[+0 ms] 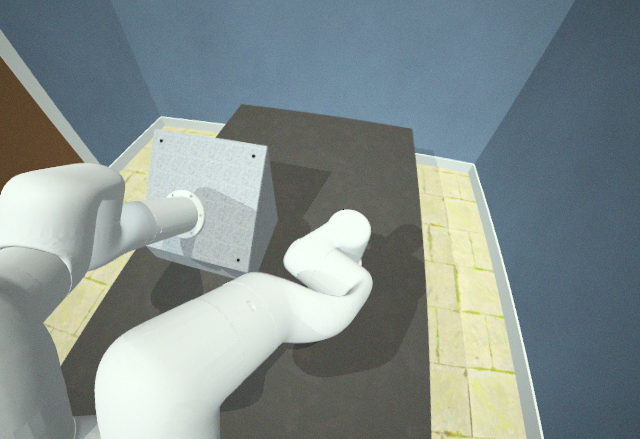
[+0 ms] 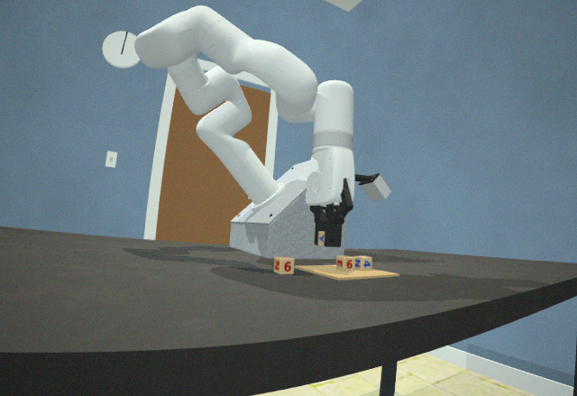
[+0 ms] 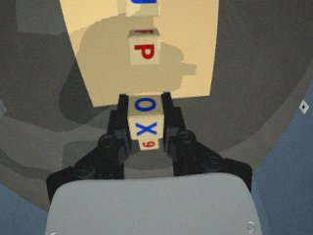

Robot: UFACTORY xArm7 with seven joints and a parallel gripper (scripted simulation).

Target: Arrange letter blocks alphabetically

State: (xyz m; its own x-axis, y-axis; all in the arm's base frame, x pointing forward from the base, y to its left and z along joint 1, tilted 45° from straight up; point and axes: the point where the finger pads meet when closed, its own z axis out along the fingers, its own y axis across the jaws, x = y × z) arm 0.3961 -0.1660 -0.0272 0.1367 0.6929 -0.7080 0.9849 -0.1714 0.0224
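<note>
My gripper is now 70 mm above the tan mat, 40 mm to the right of it and 10 mm short of it. Also, from my hand: block 80 mm to the left, 50 mm below, 10 mm ahead.
</note>
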